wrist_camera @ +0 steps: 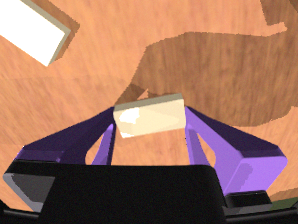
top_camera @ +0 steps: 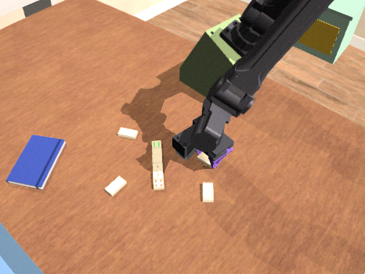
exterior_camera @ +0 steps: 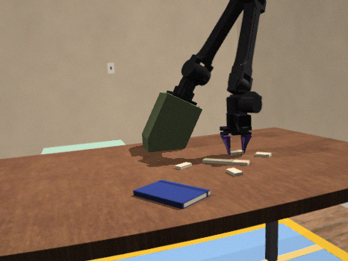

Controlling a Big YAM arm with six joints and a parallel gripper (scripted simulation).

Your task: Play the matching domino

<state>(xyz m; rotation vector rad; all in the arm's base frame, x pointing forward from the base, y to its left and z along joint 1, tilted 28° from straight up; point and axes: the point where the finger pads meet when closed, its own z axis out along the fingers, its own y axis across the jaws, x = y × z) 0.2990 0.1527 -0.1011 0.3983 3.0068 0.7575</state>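
My hand is 280 mm short of the book and 360 mm to the left of it.
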